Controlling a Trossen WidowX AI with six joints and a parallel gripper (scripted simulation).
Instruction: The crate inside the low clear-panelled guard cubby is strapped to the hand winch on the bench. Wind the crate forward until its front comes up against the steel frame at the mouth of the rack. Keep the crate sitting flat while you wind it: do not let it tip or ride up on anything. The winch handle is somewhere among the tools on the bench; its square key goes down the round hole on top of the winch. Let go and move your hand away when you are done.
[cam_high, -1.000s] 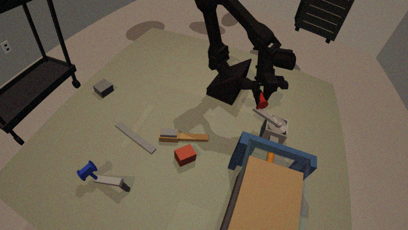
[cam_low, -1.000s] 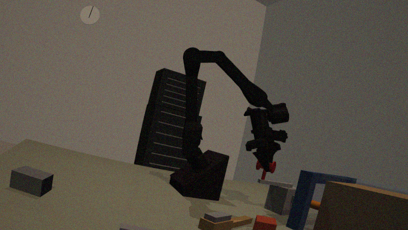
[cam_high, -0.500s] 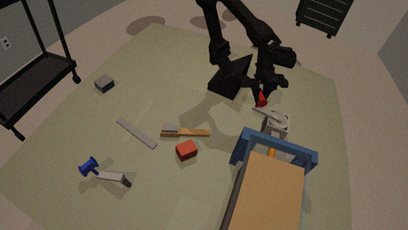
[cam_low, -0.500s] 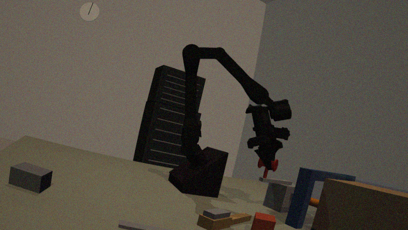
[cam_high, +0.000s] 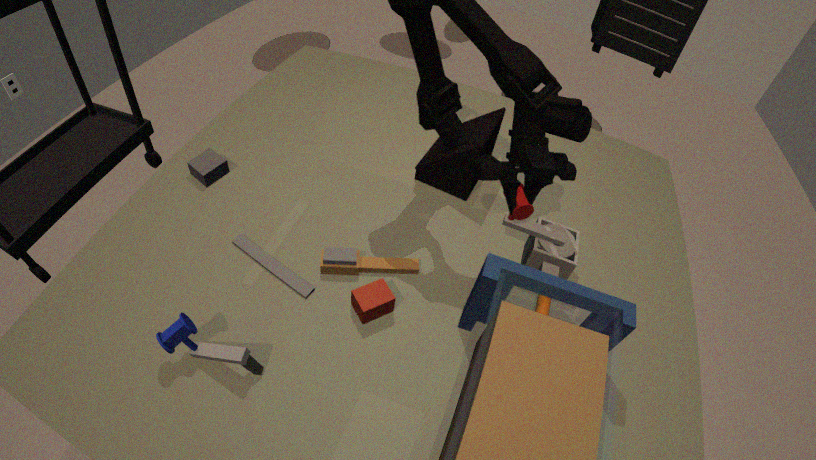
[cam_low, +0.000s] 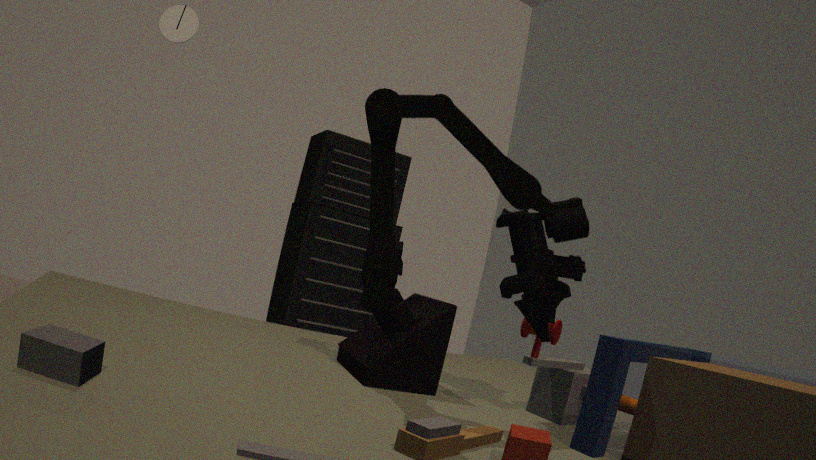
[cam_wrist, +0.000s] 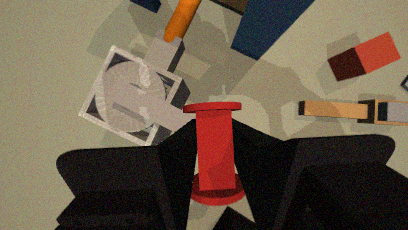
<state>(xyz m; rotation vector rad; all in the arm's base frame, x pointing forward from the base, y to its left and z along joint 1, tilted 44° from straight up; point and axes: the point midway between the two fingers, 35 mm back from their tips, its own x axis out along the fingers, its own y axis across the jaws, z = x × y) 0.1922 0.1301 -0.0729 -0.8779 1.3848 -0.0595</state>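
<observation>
Now: gripper tip 100 mm above the grey winch, 90 mm to the right of it and 30 mm past it. The rest, counted from my gripper tip: red-knobbed winch handle 30 mm to the left, 30 mm below, 10 mm behind; then wooden brush 240 mm to the right, 120 mm ahead, 110 mm below; then red knob 10 mm to the right, 10 mm behind.
</observation>
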